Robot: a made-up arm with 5 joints.
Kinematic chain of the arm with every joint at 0, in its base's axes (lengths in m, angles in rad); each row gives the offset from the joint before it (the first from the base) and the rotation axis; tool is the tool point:
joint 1: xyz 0 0 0.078 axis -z
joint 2: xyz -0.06 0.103 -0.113 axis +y
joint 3: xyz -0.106 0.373 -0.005 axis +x
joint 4: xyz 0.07 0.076 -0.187 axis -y
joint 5: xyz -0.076 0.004 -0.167 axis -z
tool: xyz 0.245 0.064 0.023
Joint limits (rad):
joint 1: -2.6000..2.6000
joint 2: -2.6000..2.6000
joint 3: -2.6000..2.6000
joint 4: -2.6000..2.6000
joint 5: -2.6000..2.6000
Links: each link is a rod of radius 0.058 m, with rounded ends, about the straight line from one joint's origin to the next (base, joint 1, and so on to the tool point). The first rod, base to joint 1, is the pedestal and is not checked.
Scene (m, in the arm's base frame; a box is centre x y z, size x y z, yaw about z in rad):
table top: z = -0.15
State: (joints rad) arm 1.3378 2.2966 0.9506 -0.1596 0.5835
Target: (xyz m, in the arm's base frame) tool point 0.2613 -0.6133 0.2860
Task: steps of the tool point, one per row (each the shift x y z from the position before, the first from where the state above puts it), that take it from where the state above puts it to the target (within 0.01 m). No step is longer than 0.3 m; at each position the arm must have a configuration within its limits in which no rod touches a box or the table.
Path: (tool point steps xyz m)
1: 0.0843 -0.0352 -0.0647
2: 0.0631 -0.0785 -0.0038
3: 0.0188 -0.0814 0.0734
4: 0.0222 -0.2790 0.0266
5: -0.0751 -0.2558 0.0440
6: -0.1502 -0.1955 0.0566
7: -0.1896 -0.1138 0.0628
8: -0.1893 -0.0301 0.0618

